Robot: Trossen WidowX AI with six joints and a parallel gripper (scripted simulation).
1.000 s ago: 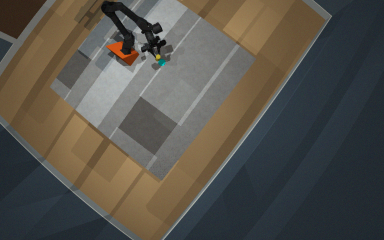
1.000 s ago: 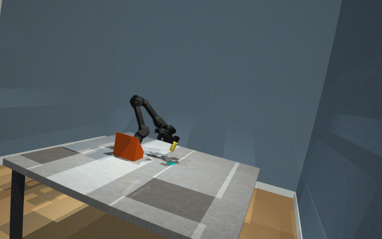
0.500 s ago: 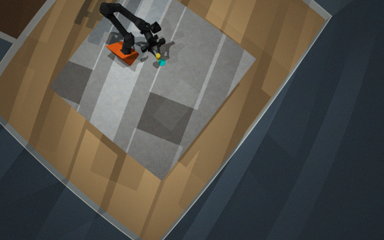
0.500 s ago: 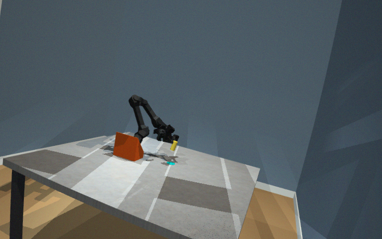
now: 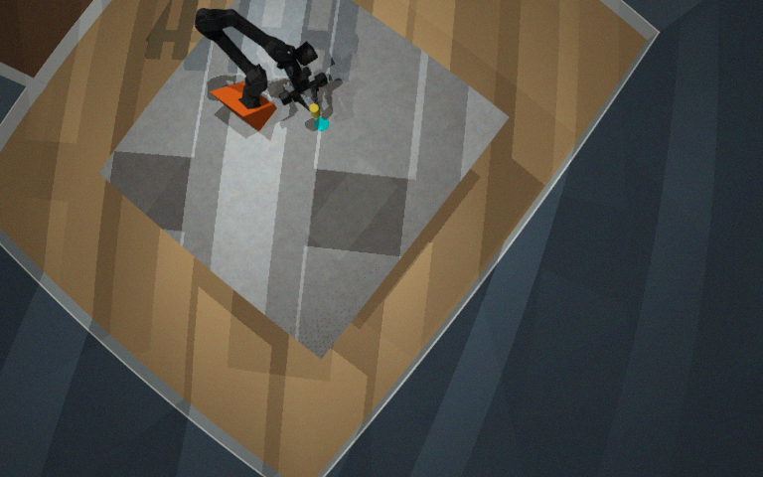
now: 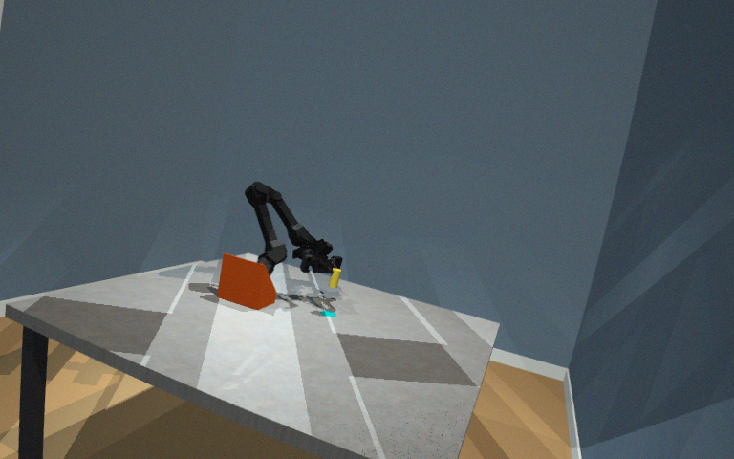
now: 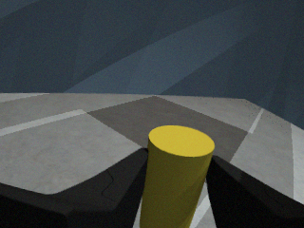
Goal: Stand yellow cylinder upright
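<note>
My gripper tip is now 16 cm above the cyan circle. The rest, counted from my gripper tip: yellow tall cylinder: 2 cm below.
</note>
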